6 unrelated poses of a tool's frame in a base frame.
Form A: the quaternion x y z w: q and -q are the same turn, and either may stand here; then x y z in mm.
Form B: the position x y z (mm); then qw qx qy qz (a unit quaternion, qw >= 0). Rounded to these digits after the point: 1 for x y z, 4 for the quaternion.
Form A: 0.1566 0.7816 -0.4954 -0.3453 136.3 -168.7 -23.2
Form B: 136.3 -168.7 -23.2 0.3453 -0.1566 -0.7816 0.4954
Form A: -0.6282 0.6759 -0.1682 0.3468 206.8 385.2 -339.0
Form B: 206.8 385.2 -339.0 0.3468 -0.6282 0.6759 -0.1682
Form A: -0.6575 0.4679 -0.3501 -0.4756 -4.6 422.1 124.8
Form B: -4.6 422.1 124.8 0.4756 0.6575 -0.4679 0.3501
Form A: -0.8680 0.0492 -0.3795 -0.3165 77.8 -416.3 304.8
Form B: 77.8 -416.3 304.8 0.3165 0.8680 -0.0492 0.3795
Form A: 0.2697 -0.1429 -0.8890 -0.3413 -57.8 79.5 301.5
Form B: -57.8 79.5 301.5 0.3413 -0.2697 0.1429 0.8890
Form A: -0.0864 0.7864 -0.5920 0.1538 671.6 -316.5 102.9
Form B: 671.6 -316.5 102.9 0.1538 -0.0864 0.7864 -0.5920
